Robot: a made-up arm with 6 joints.
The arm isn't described. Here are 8 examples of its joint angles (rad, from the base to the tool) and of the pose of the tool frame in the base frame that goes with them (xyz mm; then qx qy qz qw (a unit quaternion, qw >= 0)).
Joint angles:
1: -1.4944 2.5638 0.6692 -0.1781 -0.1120 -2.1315
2: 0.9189 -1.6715 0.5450 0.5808 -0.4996 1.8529
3: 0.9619 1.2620 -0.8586 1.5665 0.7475 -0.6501
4: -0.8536 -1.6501 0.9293 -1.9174 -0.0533 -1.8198
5: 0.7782 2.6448 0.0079 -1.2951 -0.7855 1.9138
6: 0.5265 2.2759 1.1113 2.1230 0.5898 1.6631
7: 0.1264 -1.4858 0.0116 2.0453 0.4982 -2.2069
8: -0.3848 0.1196 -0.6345 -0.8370 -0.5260 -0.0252
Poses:
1: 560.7 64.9 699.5 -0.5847 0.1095 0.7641 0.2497
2: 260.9 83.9 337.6 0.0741 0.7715 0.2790 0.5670
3: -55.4 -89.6 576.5 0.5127 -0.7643 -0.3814 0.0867
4: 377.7 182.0 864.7 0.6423 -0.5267 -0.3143 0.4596
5: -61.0 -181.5 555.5 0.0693 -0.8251 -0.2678 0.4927
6: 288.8 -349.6 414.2 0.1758 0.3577 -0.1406 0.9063
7: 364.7 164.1 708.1 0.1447 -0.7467 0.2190 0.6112
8: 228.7 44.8 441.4 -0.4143 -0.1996 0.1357 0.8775
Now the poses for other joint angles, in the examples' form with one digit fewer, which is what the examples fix.
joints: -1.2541 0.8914 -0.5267 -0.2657 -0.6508 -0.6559
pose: 359 149 495 -0.126 -0.382 0.493 0.771
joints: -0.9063 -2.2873 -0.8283 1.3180 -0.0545 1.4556
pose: 148 283 471 0.416 0.734 0.315 0.435
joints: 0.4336 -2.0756 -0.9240 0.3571 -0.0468 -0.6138
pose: 79 282 624 0.146 -0.708 0.442 0.531
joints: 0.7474 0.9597 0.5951 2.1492 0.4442 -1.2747
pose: 57 -235 757 -0.546 0.599 0.584 0.047
